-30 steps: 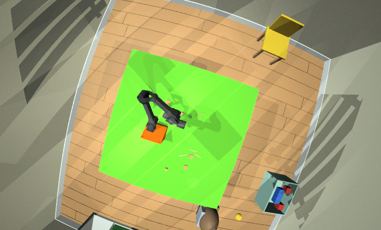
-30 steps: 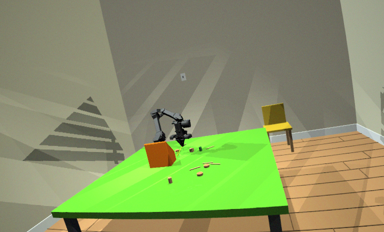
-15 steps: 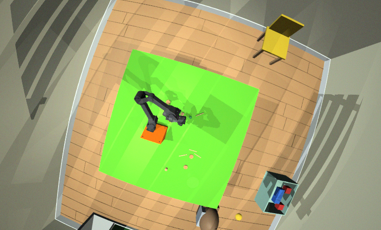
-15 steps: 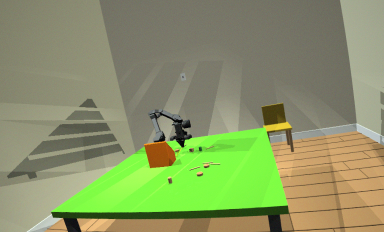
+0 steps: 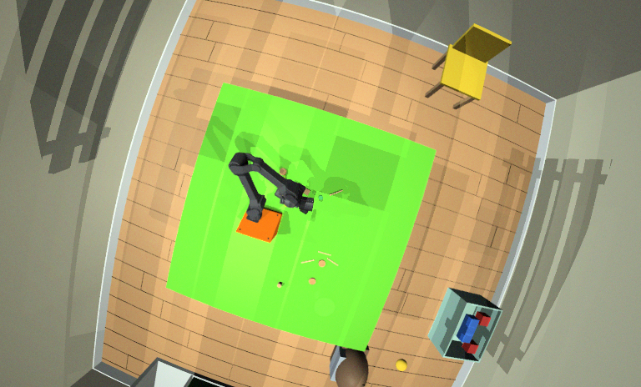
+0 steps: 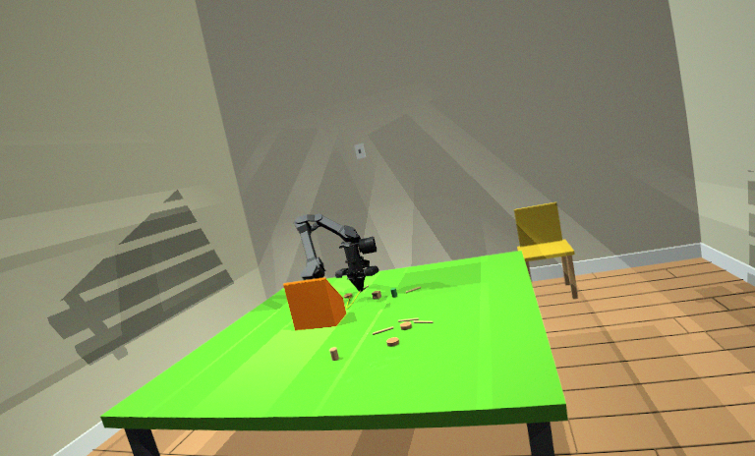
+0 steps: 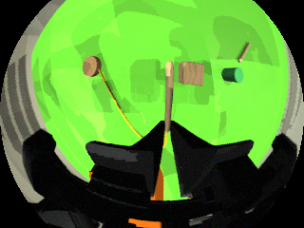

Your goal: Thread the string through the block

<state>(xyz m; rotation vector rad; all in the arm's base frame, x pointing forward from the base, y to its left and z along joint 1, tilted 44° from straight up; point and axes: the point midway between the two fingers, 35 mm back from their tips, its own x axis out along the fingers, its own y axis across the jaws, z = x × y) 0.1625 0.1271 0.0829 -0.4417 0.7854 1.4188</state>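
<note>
My gripper tip is now 50 mm short of the wooden block, 50 mm to the right of it and 40 mm above it. Also, from my gripper tip: round button 110 mm behind, 110 mm to the left, 50 mm below; green cylinder 130 mm ahead, 40 mm to the left, 40 mm below.
</note>
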